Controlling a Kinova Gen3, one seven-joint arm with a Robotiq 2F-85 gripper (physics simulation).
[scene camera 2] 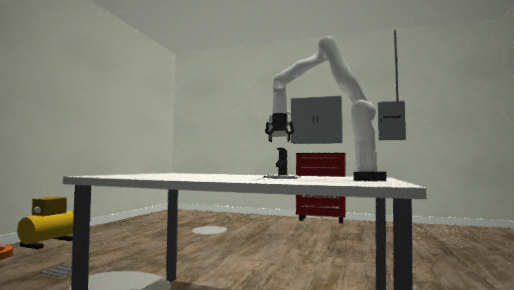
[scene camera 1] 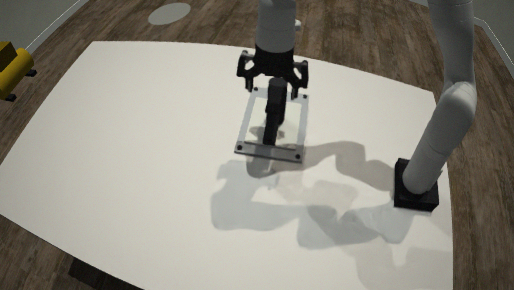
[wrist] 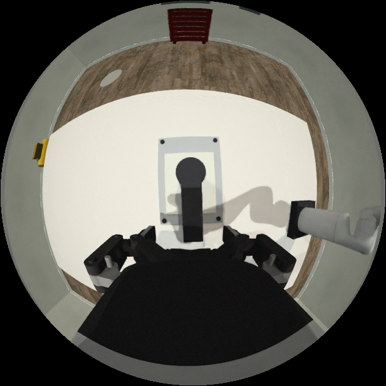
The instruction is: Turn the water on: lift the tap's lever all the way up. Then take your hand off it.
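Seen in the pictures: gripper, between the fingertips: (scene camera 2: 279,142) (scene camera 1: 271,93); arm's base, origin of its link: (scene camera 2: 366,171) (scene camera 1: 415,180).
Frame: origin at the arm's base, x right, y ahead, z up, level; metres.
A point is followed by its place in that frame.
A black tap (scene camera 1: 270,131) @(x 0.035, y 0.415, z 0.042 m) (scene camera 2: 283,165) @(x 0.115, y 0.409, z 0.026 m) (wrist: 190,171) stands upright on a grey base plate (scene camera 1: 302,125) @(x 0.135, y 0.343, z -0.031 m) (wrist: 161,175) with dark bolts at its corners. Its lever (scene camera 1: 276,97) @(x 0.075, y 0.411, z 0.117 m) (wrist: 192,212) runs from the round top over the spout, towards the gripper side of the wrist view. The lever looks low, close to flat; its exact angle is hard to tell. My gripper (scene camera 1: 272,93) @(x 0.055, y 0.420, z 0.146 m) (scene camera 2: 280,140) @(x 0.055, y 0.420, z 0.146 m) (wrist: 188,233) is open and empty, pointing down. In scene camera 2 its fingertips are a little above the tap top. In the wrist view they stand wide, left and right of the lever's line, not touching it.
The arm's black base (scene camera 1: 416,197) @(x -0.056, y 0.001, z 0.002 m) (scene camera 2: 370,176) @(x -0.068, y -0.013, z -0.018 m) (wrist: 302,219) stands on the white table (scene camera 1: 125,150) @(x -0.050, y 0.809, z -0.039 m) (scene camera 2: 150,181) @(x -0.409, y 0.852, z -0.046 m) (wrist: 100,165), right of the tap. Arm shadows fall across the table. A red drawer cabinet (scene camera 2: 320,205) (wrist: 189,25) and a yellow machine (scene camera 2: 47,226) stand beyond the table.
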